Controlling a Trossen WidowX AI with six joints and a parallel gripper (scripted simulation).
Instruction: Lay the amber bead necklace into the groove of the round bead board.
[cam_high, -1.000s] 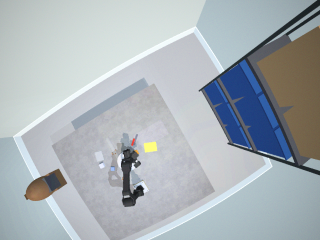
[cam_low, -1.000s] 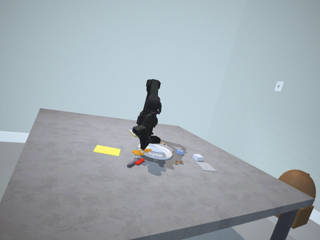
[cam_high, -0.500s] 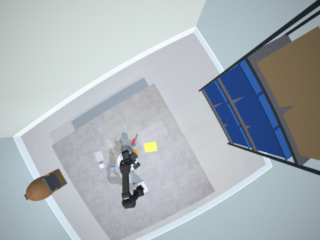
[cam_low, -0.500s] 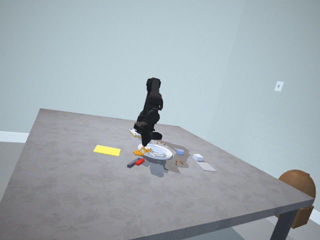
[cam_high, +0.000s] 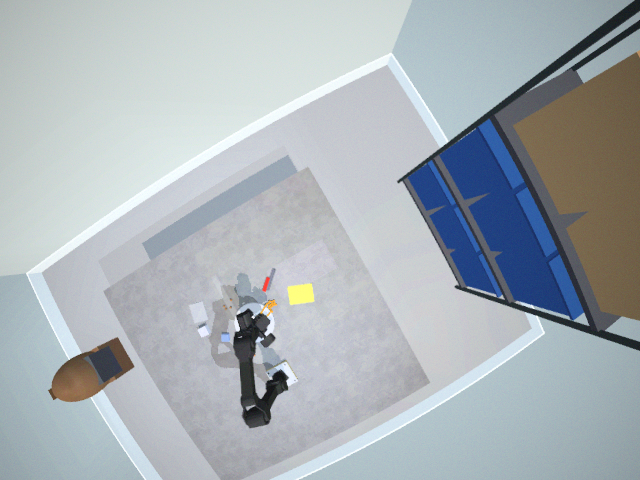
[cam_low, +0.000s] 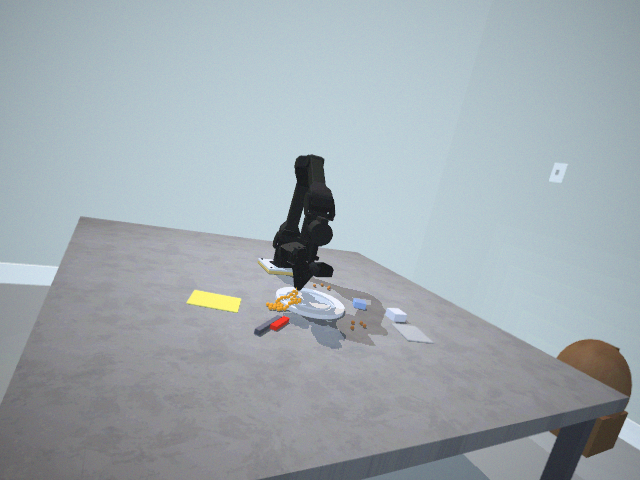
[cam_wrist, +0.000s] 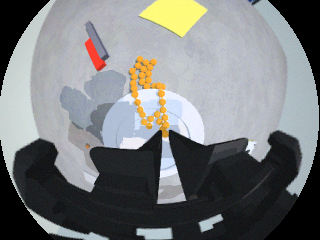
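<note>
My gripper tip is 40 mm to the right of the round white bead board, 30 mm above it and 20 mm short of it. Round my gripper tip: yellow sheet (230 mm to the right, 40 mm below, 30 mm behind); blue block (210 mm to the left, 50 mm ahead, 30 mm below); grey tool (150 mm to the right, 120 mm ahead, 30 mm below).
</note>
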